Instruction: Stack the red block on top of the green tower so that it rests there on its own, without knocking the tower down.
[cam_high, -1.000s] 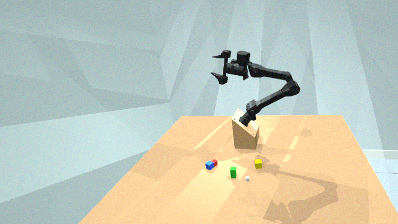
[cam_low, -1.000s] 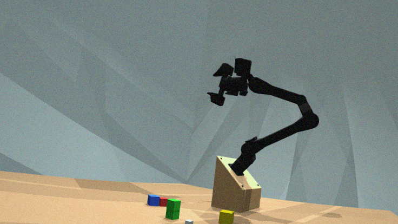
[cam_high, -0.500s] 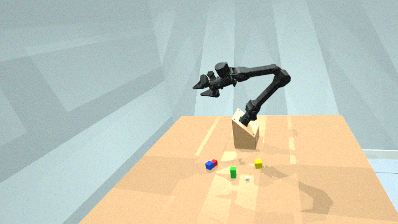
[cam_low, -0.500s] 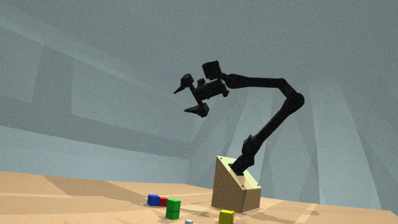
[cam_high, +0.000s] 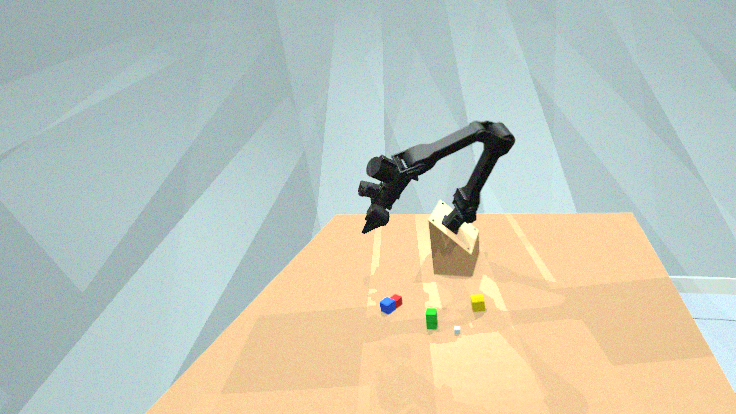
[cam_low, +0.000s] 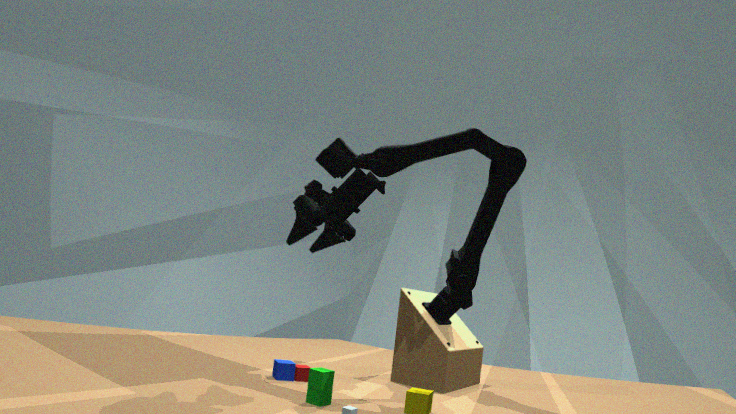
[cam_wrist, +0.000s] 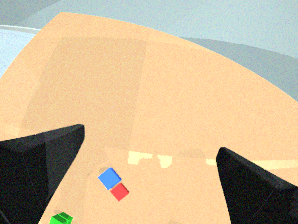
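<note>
The red block lies 2 cm ahead of my gripper tip, 7 cm to the left of it and 25 cm below it. Round my gripper tip: blue block: 5 cm ahead, 6 cm to the left, 24 cm below.
</note>
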